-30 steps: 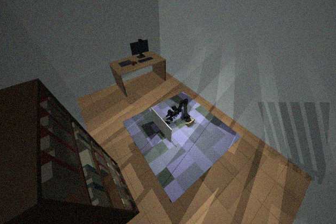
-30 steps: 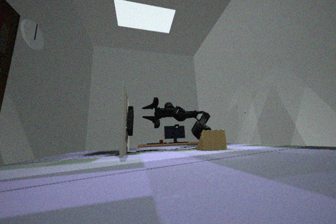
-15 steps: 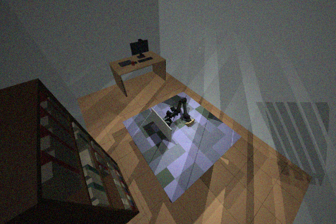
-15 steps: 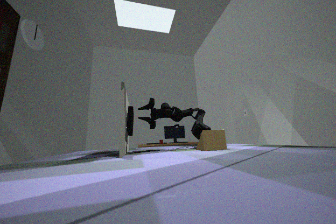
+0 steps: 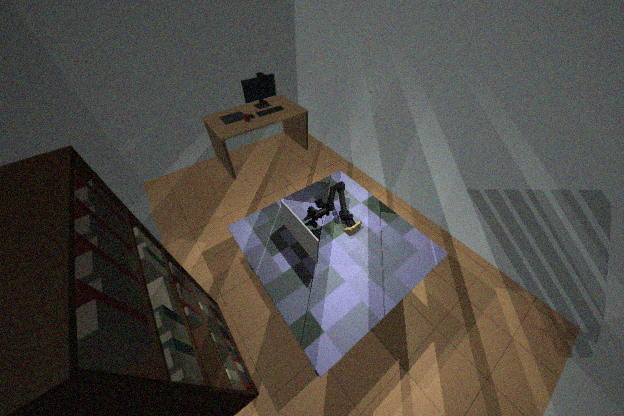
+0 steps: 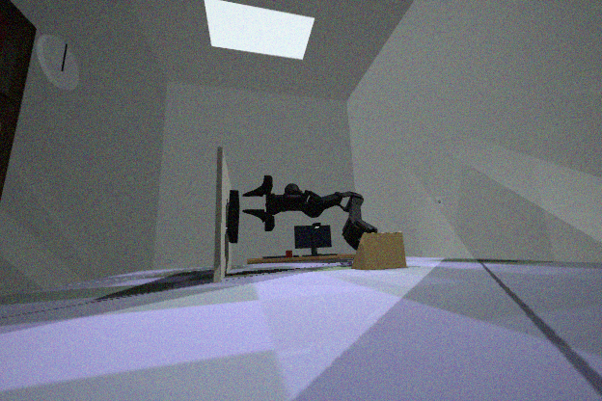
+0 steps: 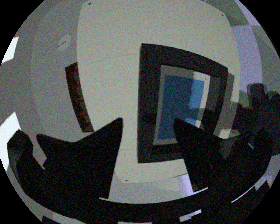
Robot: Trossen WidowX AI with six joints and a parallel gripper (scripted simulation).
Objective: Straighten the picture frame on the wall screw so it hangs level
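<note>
Now: gripper tip 5 cm above the dark picture frame, 3 cm short of it and 1 cm to the right of it. From my gripper tip the other things lie so: wall panel: 7 cm below, 4 cm ahead, 1 cm to the left.
</note>
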